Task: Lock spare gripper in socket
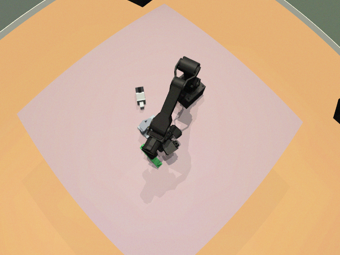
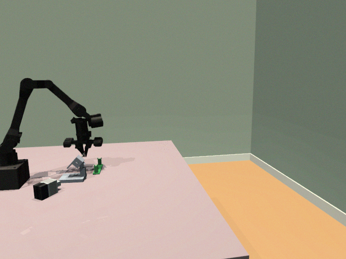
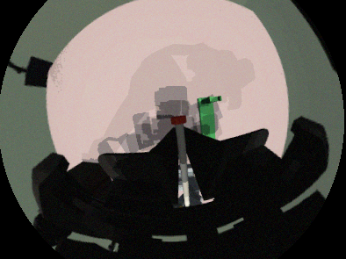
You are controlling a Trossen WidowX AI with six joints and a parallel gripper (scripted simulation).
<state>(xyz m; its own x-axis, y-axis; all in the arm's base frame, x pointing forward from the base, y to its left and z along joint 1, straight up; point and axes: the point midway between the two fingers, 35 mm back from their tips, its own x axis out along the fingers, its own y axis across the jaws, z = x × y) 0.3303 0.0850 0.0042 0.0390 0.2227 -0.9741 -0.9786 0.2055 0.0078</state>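
Right now the green holder is 60 mm ahead of my gripper tip, 40 mm to the right of it and 40 mm below it. From my gripper tip the other things lie so: spare gripper: 270 mm to the right, 150 mm behind, 40 mm below; then mount: 140 mm to the right, 40 mm behind, 10 mm below.
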